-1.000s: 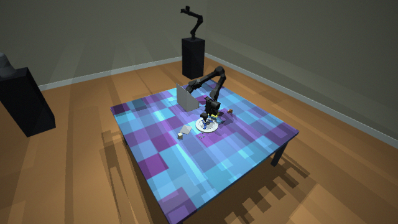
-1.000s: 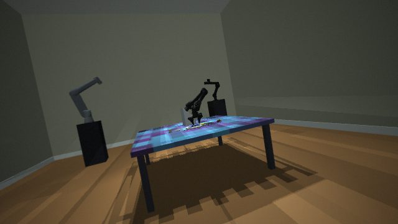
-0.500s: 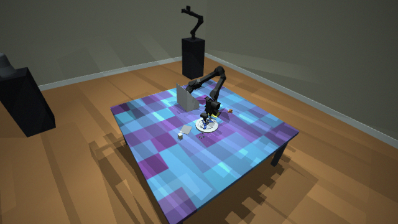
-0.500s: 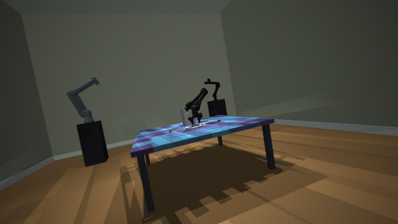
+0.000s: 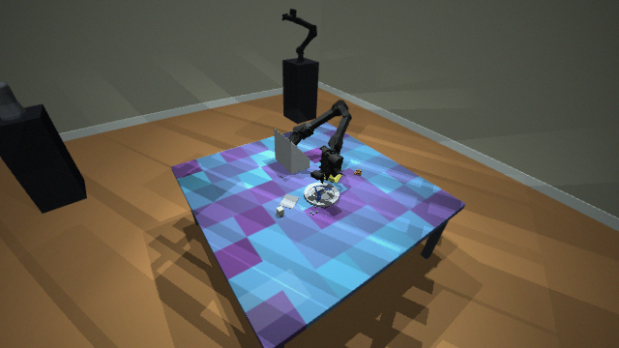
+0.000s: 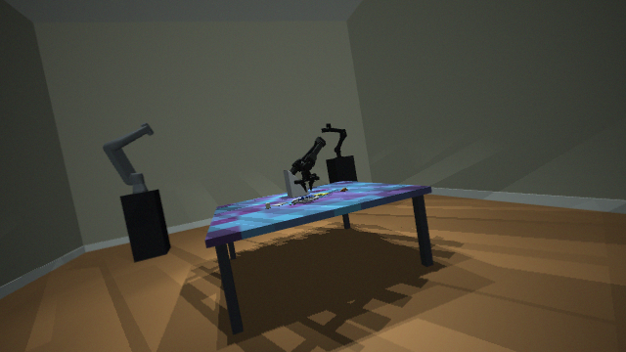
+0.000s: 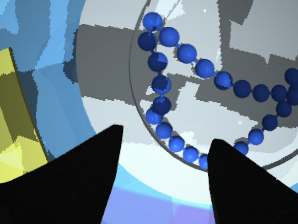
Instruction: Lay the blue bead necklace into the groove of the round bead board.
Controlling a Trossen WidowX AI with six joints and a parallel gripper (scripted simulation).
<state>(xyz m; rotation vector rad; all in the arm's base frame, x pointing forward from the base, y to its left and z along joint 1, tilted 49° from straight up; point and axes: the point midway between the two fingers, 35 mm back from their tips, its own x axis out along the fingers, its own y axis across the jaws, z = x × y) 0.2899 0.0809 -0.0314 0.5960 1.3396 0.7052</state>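
My gripper tip is now 3 cm short of the round white bead board, 5 cm to the left of it and 4 cm above it. The rest, counted from my gripper tip: cream cube: 2 cm ahead, 32 cm to the right, 3 cm below; yellow patch: 7 cm behind, 12 cm to the left, 5 cm below; flat grey square: 3 cm behind, 23 cm to the right, 5 cm below.
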